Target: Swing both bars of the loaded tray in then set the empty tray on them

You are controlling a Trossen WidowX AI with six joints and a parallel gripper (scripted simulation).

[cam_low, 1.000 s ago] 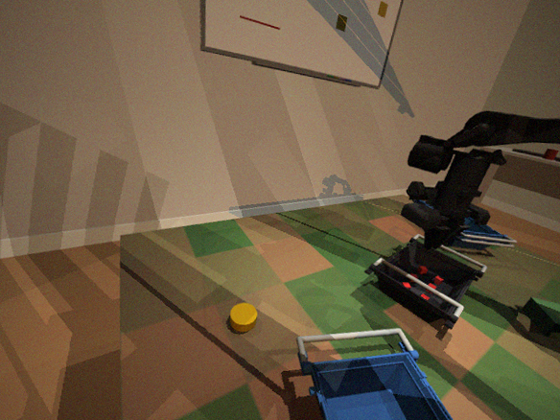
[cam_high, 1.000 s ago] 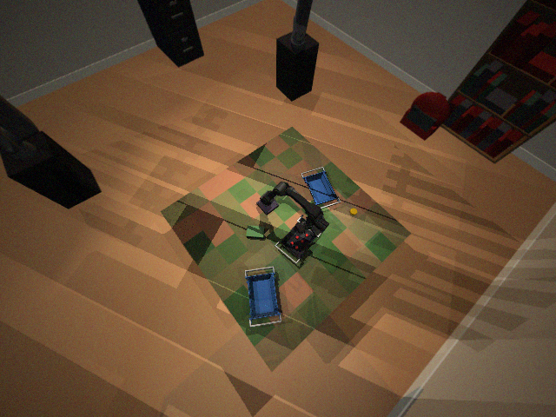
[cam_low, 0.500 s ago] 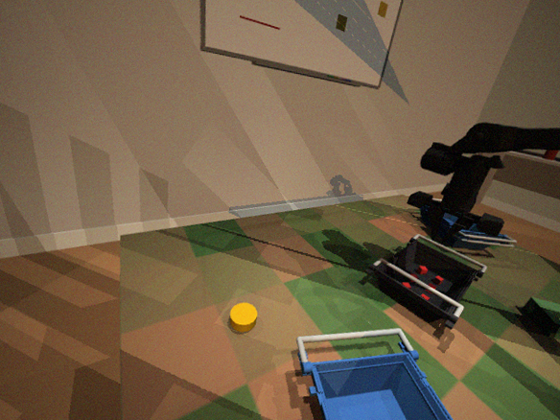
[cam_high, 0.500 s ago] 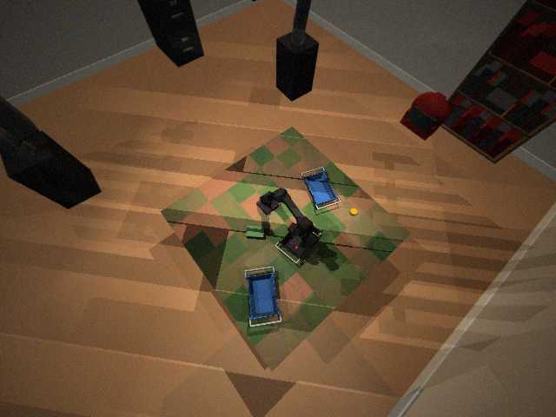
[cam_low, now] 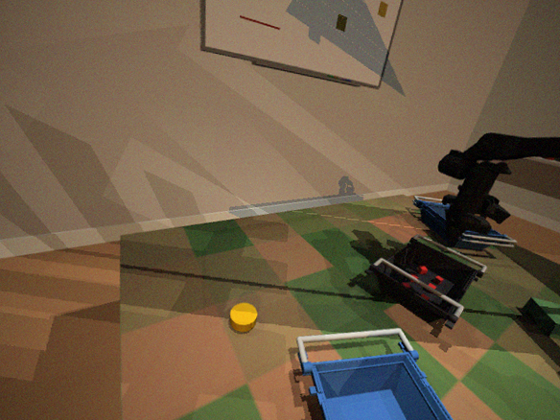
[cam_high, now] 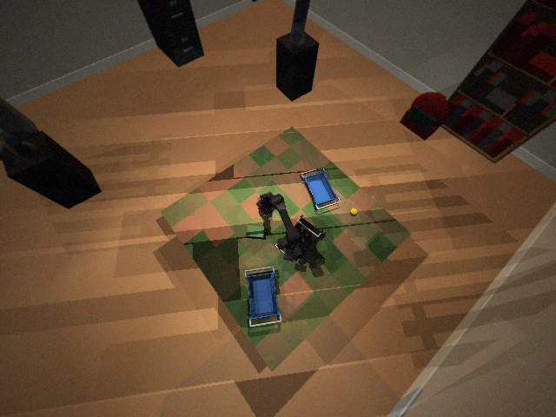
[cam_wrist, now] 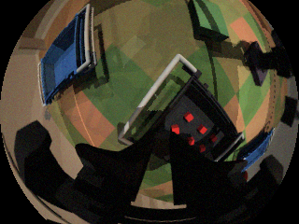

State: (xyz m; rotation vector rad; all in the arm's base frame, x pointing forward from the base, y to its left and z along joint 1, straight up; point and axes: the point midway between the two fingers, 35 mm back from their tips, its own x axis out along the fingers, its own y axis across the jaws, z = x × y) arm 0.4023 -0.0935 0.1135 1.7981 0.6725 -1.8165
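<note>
My gripper tip is 480 mm to the right of the blue tray, 250 mm past it and 60 mm above it. The rest, counted from my gripper tip: yellow disc 570 mm to the left, 100 mm below, 40 mm ahead; then green block 260 mm behind, 110 mm to the right, 90 mm below.
</note>
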